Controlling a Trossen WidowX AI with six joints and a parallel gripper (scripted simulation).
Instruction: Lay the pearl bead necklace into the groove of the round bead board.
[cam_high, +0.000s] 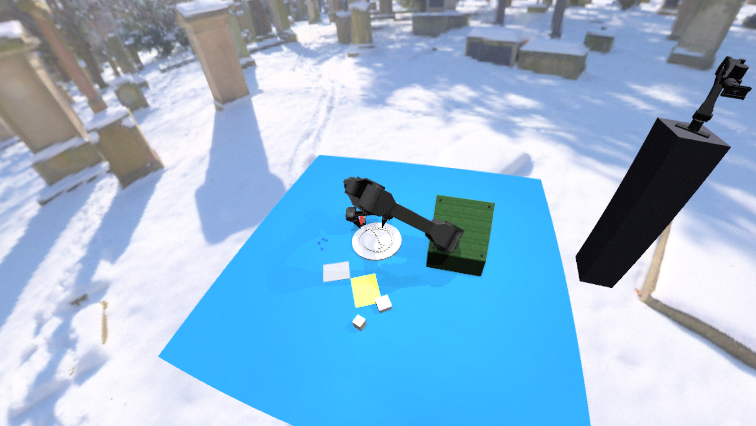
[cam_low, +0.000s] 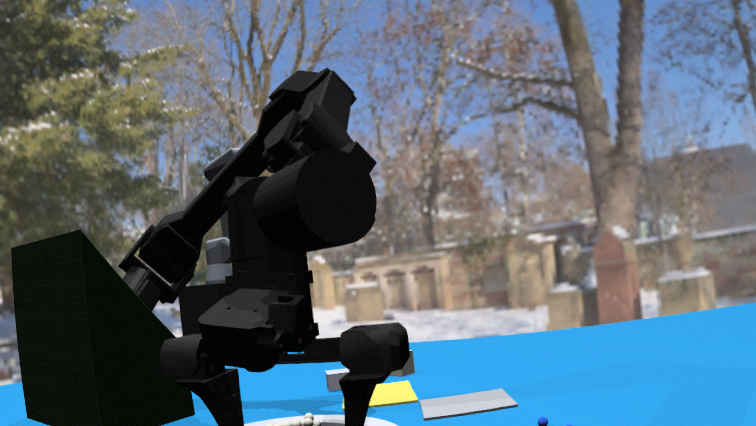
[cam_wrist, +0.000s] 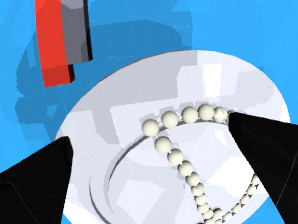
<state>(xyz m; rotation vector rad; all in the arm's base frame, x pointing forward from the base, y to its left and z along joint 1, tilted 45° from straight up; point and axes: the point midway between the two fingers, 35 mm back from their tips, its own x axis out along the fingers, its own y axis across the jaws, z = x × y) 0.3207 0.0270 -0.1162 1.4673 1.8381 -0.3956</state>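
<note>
Right now my gripper tip is 5 cm to the right of the round white bead board, 4 cm past it and 1 cm above it. Also, from my gripper tip: red object: 7 cm ahead, 6 cm to the right, 2 cm below; then grey tile: 24 cm to the left, 5 cm ahead, 2 cm below; then white strip: 23 cm to the right, 10 cm ahead, 2 cm below.
</note>
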